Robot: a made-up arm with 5 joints. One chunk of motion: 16 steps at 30 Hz.
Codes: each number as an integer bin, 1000 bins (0 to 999) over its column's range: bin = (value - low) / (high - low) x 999, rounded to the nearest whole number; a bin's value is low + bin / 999 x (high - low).
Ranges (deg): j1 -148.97..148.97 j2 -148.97..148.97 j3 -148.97..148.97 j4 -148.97..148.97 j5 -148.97..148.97
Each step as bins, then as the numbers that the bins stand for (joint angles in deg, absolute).
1 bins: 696 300 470 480 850
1 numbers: 58.60 -59.50 -8.80 -5.82 104.53
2 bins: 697 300 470 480 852
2 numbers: 58.90 -59.50 -8.80 -5.82 105.13
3 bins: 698 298 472 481 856
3 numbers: 59.20 -60.10 -8.20 -5.52 106.32
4 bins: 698 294 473 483 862
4 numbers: 59.20 -61.29 -7.90 -4.92 108.11
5 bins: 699 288 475 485 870
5 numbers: 59.50 -63.08 -7.31 -4.32 110.50
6 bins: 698 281 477 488 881
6 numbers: 59.20 -65.17 -6.71 -3.43 113.78
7 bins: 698 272 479 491 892
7 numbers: 59.20 -67.85 -6.11 -2.54 117.06
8 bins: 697 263 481 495 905
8 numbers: 58.90 -70.53 -5.52 -1.34 120.94
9 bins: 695 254 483 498 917
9 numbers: 58.31 -73.22 -4.92 -0.45 124.51
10 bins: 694 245 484 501 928
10 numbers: 58.01 -75.90 -4.62 0.45 127.80
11 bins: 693 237 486 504 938
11 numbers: 57.71 -78.29 -4.03 1.34 130.78
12 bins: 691 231 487 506 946
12 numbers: 57.11 -80.08 -3.73 1.94 133.16
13 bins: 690 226 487 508 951
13 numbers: 56.81 -81.57 -3.73 2.54 134.65
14 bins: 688 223 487 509 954
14 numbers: 56.22 -82.46 -3.73 2.83 135.55
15 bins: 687 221 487 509 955
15 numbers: 55.92 -83.06 -3.73 2.83 135.85
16 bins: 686 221 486 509 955
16 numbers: 55.62 -83.06 -4.03 2.83 135.85
